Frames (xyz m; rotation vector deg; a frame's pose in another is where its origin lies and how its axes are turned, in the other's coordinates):
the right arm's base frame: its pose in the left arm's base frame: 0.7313 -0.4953 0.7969 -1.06 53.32 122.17
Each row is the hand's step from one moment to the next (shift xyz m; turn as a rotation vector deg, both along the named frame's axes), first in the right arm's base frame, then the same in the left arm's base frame.
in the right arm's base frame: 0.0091 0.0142 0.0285 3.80 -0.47 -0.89
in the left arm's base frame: -0.0078 0.0179 0.0267 -2.54 2.15 -2.09
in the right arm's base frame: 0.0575 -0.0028 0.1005 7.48 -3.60 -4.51
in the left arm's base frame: -0.0095 0.1019 0.0542 -3.97 3.63 -7.77
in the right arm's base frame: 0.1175 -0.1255 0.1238 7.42 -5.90 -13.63
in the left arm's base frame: 0.0383 0.2072 -0.0221 -4.92 -1.14 -15.82
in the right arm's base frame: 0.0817 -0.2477 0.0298 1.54 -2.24 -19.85
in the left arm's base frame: 0.1188 0.1757 -0.1547 -5.08 -10.43 -16.33
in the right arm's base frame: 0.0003 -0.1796 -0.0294 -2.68 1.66 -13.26
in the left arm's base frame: 0.1123 0.0566 -0.1315 -2.98 -10.74 -7.85
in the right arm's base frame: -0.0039 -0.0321 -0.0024 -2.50 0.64 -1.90
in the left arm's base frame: 0.0236 0.0093 -0.0202 0.75 -3.11 -0.24
